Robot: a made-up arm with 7 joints. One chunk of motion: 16 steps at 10 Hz.
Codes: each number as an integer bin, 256 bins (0 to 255) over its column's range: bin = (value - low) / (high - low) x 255, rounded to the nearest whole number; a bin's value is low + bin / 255 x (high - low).
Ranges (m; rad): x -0.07..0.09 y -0.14..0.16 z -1.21..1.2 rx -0.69..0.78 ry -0.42..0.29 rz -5..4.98
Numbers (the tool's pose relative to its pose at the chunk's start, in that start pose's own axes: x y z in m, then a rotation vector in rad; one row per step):
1: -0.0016 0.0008 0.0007 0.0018 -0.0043 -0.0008
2: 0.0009 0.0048 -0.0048 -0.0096 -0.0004 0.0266
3: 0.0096 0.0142 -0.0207 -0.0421 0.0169 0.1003
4: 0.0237 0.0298 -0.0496 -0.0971 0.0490 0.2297
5: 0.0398 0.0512 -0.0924 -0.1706 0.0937 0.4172
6: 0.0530 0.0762 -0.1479 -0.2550 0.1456 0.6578
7: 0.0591 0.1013 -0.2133 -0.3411 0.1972 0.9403
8: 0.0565 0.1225 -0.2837 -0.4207 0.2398 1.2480
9: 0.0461 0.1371 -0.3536 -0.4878 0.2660 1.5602
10: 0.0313 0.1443 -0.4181 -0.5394 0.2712 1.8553
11: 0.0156 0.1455 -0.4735 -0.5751 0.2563 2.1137
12: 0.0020 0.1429 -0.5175 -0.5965 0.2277 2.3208
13: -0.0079 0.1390 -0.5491 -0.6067 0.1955 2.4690
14: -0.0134 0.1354 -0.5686 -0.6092 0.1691 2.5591
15: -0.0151 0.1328 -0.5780 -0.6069 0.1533 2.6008
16: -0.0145 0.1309 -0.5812 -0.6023 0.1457 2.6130
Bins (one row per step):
1: 109 120 128 120 149 128
2: 113 123 128 118 151 128
3: 127 131 126 112 157 130
4: 149 144 123 103 168 134
5: 175 163 118 90 184 138
6: 196 184 112 75 203 145
7: 206 205 105 61 222 152
8: 202 223 98 47 237 160
9: 185 236 91 35 246 168
10: 161 242 84 26 248 175
11: 136 243 78 20 243 182
12: 115 240 73 16 233 187
13: 99 237 70 14 221 191
14: 90 234 68 14 212 193
15: 87 232 67 14 206 194
16: 88 230 67 15 203 195

